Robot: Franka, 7 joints.
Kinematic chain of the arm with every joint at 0, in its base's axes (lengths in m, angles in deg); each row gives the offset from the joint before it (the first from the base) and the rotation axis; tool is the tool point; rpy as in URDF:
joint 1: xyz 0 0 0.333 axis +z
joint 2: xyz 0 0 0 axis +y
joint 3: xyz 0 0 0.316 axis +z
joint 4: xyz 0.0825 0 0 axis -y
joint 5: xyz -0.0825 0 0.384 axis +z
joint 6: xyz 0 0 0 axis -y
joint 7: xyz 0.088 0 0 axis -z
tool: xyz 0 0 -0.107 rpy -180 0 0
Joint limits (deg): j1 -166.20..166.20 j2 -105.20..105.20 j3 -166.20..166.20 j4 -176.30..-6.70 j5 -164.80..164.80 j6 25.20..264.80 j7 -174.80..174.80
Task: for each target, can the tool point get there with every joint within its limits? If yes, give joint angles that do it. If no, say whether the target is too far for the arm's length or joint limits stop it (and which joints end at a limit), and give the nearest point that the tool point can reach.
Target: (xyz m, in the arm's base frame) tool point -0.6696 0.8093 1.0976
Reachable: no: too far | nearest point -0.4421 0.5344 0.8379 | short by 0.441 m
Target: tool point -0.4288 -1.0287 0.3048
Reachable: no: too far | nearest point -0.3300 -0.7916 0.3113 | short by 0.257 m
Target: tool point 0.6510 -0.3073 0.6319
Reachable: yes | joints 18.20 66.92 -107.48 -72.48 127.38 92.55 -140.98
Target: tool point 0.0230 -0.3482 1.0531
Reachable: yes | joints 48.12 -57.06 -28.47 -69.58 -13.50 150.27 14.52
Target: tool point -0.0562 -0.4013 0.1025
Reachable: yes | joints -35.50 40.87 -51.33 -148.95 -4.03 163.59 -45.53
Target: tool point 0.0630 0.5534 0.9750
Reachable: yes | joints -113.94 -27.89 -133.56 -23.67 -17.82 130.14 13.14
